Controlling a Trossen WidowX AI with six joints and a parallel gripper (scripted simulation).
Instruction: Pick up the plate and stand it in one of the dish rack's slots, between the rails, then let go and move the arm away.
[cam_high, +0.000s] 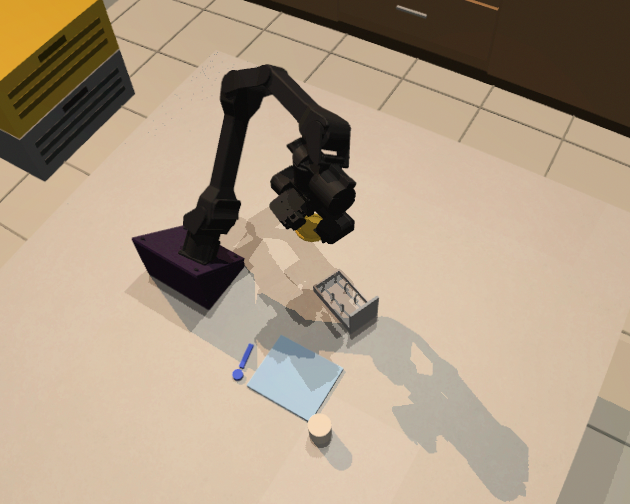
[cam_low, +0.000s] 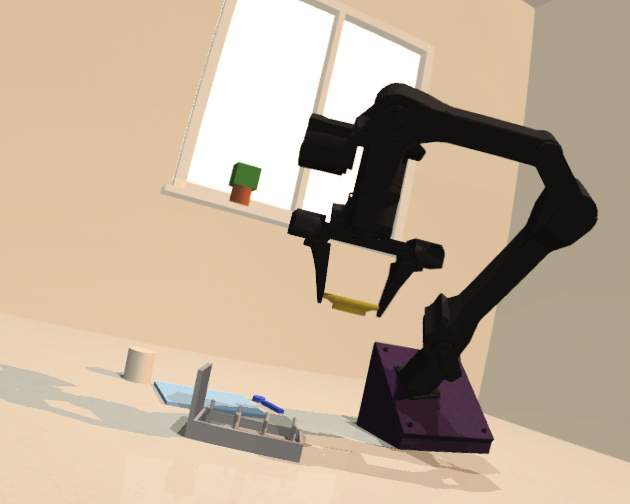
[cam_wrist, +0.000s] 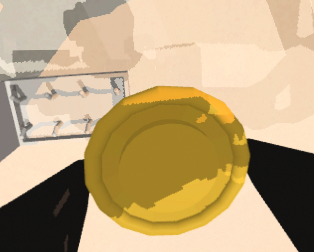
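Right now my gripper tip is 160 mm above the grey dish rack, 80 mm short of it and 30 mm to the left of it. From my gripper tip the other things lie so: blue spoon 250 mm to the right, 180 mm below, 50 mm behind; light blue mat 230 mm to the right, 180 mm below, 60 mm ahead; yellow plate 10 mm above.
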